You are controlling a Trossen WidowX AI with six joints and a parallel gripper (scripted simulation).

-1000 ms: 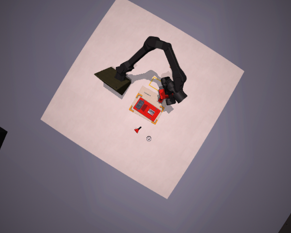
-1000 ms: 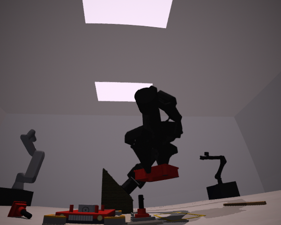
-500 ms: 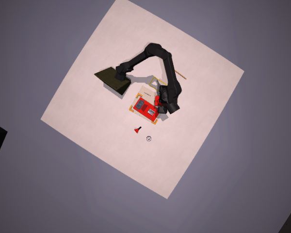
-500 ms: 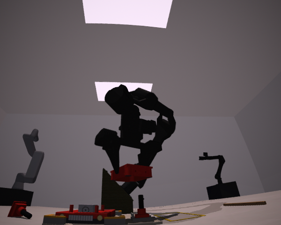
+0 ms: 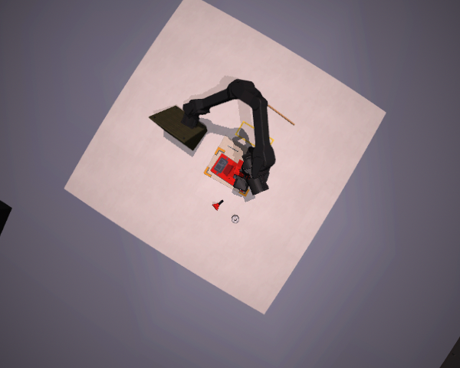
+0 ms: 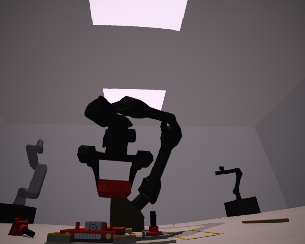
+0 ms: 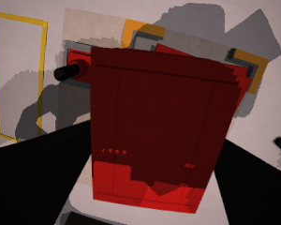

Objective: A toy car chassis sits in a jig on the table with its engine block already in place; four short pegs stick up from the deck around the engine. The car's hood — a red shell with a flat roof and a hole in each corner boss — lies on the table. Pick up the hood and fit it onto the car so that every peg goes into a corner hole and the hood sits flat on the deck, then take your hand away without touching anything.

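My gripper tip is now 9 cm above the grey engine block, 3 cm to the left of it and 1 cm past it. Round my gripper tip: grey holder 9 cm to the left, 8 cm below, 1 cm ahead; then red hood 1 cm above; then wooden stick 36 cm to the left, 11 cm below, 3 cm ahead.
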